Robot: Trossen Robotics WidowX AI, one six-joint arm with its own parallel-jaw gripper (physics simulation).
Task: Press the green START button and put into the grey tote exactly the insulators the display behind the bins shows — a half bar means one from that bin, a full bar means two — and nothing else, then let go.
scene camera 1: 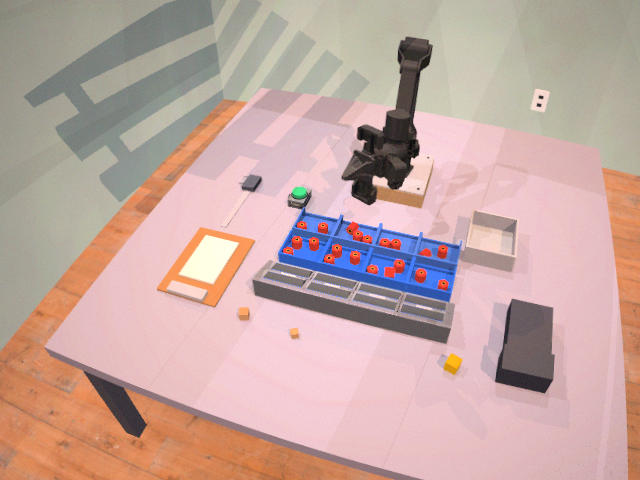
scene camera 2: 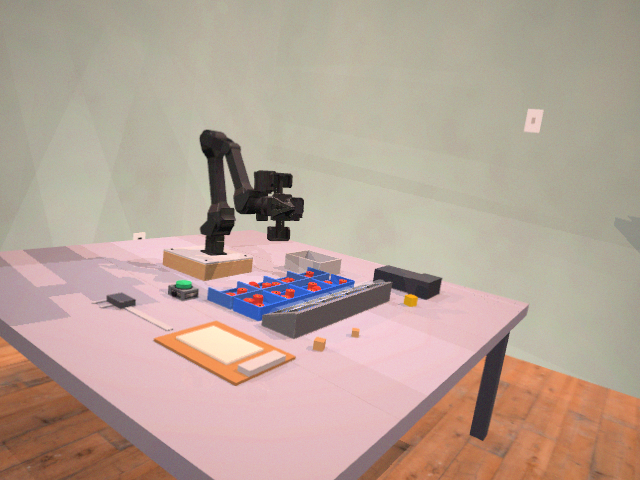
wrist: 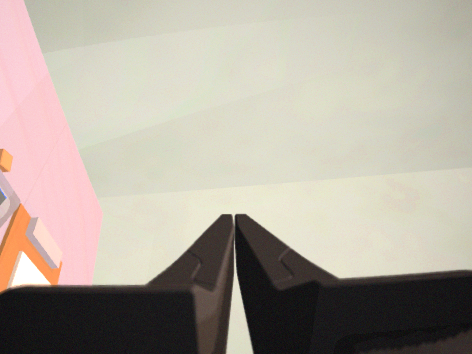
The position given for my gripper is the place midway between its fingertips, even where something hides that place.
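Observation:
My gripper [scene camera 1: 342, 178] [scene camera 2: 293, 208] [wrist: 233, 225] is shut and holds nothing. I can see a grey tote [scene camera 1: 492, 239], which scene camera 2 shows me too, the tote [scene camera 2: 299, 261] being visible there. A dark box [scene camera 1: 526, 361] [scene camera 2: 424, 286] is in my sight as well, and so is a grey display bar [scene camera 1: 396, 321].

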